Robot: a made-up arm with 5 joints. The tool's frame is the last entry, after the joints.
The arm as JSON. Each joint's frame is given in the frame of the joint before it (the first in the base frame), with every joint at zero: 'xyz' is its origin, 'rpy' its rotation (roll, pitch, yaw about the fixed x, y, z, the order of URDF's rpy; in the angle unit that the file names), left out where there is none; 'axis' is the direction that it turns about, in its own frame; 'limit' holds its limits. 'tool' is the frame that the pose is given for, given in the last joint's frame.
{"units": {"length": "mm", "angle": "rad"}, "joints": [
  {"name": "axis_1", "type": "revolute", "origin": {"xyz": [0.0, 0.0, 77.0], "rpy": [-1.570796, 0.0, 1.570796]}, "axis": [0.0, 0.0, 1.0], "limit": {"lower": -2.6, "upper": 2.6}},
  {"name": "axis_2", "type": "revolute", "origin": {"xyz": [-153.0, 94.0, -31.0], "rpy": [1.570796, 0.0, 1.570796]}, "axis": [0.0, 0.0, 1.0], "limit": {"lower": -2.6, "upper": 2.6}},
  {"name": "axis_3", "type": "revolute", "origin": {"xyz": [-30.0, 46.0, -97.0], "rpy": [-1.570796, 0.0, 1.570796]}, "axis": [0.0, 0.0, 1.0], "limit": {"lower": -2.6, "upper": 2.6}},
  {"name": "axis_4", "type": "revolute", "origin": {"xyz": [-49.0, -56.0, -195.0]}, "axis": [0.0, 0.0, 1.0], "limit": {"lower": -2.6, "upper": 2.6}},
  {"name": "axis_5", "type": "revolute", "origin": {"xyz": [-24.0, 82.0, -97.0], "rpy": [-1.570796, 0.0, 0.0]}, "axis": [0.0, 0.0, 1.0], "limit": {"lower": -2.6, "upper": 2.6}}
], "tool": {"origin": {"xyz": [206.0, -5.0, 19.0], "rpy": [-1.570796, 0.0, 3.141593]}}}
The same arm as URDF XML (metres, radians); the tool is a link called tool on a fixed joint. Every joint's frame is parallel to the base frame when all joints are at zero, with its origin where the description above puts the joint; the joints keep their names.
<robot name="arm">
<link name="base_link"/>
<link name="link1"/>
<link name="link2"/>
<link name="link3"/>
<link name="link4"/>
<link name="link5"/>
<link name="tool"/>
<joint name="axis_1" type="revolute"><parent link="base_link"/><child link="link1"/><origin xyz="0 0 0.077" rpy="0 0 0"/><axis xyz="-1 0 0"/><limit lower="-2.6" upper="2.6"/></joint>
<joint name="axis_2" type="revolute"><parent link="link1"/><child link="link2"/><origin xyz="0.031 -0.153 -0.094" rpy="0 0 0"/><axis xyz="0 1 0"/><limit lower="-2.6" upper="2.6"/></joint>
<joint name="axis_3" type="revolute"><parent link="link2"/><child link="link3"/><origin xyz="-0.046 -0.097 0.03" rpy="0 0 0"/><axis xyz="0 0 1"/><limit lower="-2.6" upper="2.6"/></joint>
<joint name="axis_4" type="revolute"><parent link="link3"/><child link="link4"/><origin xyz="0.049 0.056 -0.195" rpy="0 0 0"/><axis xyz="0 0 1"/><limit lower="-2.6" upper="2.6"/></joint>
<joint name="axis_5" type="revolute"><parent link="link4"/><child link="link5"/><origin xyz="0.024 -0.082 -0.097" rpy="0 0 0"/><axis xyz="0 -1 0"/><limit lower="-2.6" upper="2.6"/></joint>
<joint name="tool_joint" type="fixed"><parent link="link5"/><child link="tool"/><origin xyz="-0.206 -0.019 0.005" rpy="0 0 0"/></joint>
</robot>

